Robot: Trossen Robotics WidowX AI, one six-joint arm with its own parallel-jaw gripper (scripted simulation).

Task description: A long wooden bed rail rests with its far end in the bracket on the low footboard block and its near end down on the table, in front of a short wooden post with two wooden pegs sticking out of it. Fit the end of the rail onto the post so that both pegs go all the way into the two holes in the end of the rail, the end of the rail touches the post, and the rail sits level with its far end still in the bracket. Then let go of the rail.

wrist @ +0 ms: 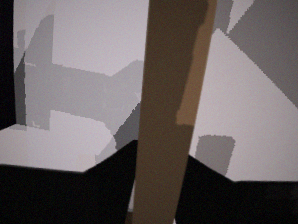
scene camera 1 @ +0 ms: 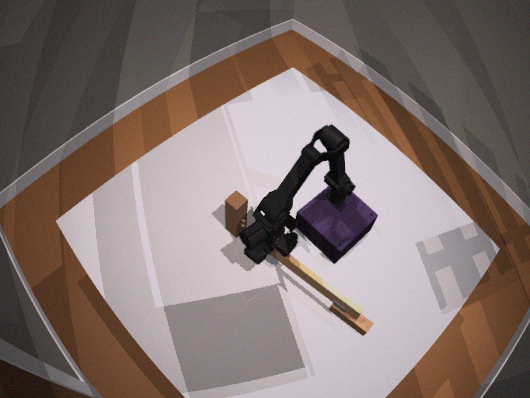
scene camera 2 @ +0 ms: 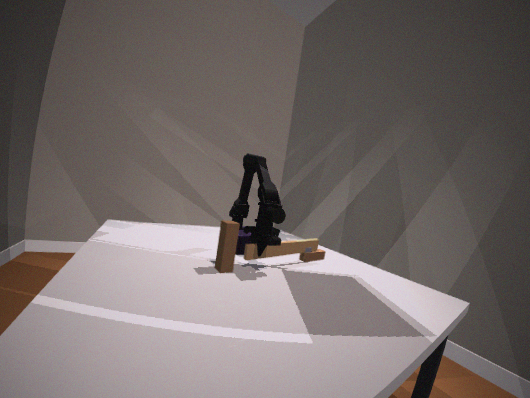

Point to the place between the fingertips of the gripper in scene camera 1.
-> At 269,249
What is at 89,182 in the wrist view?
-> The gripper.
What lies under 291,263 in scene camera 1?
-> A wooden rail.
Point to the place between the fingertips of the gripper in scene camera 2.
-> At 257,255
